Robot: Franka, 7 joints.
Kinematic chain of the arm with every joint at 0, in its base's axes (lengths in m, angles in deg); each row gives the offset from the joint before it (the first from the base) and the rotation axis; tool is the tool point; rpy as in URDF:
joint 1: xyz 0 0 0.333 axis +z
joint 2: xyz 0 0 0 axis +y
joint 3: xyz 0 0 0.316 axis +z
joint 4: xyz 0.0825 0 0 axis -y
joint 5: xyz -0.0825 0 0.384 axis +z
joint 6: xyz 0 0 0 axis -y
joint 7: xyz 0.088 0 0 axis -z
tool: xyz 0 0 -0.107 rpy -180 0 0
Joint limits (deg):
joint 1: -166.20..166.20
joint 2: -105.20..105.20
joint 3: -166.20..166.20
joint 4: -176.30..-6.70
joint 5: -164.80..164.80
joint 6: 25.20..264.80
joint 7: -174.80..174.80
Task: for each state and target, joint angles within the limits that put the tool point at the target. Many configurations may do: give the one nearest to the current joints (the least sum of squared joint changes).
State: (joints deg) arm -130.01 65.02 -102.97 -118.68 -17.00 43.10 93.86
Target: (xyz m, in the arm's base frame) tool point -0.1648 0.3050 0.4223
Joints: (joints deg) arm -149.35 59.36 -98.06 -128.48 -14.39 52.54 93.86
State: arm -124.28 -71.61 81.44 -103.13 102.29 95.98 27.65
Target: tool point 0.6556 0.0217 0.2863
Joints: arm -118.21 -76.68 92.19 -102.94 101.76 93.41 27.65
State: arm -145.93 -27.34 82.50 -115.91 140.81 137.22 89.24
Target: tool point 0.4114 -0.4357 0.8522
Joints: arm -161.42 -28.52 85.40 -72.00 143.20 129.08 89.24
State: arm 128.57 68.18 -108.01 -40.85 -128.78 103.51 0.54
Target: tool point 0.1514 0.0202 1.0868
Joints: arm 117.76 33.46 -150.23 -69.53 -114.76 85.03 0.54
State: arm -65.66 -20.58 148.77 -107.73 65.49 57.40 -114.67
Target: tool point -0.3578 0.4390 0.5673
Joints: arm -49.27 -11.64 163.40 -91.88 72.37 60.05 -114.67
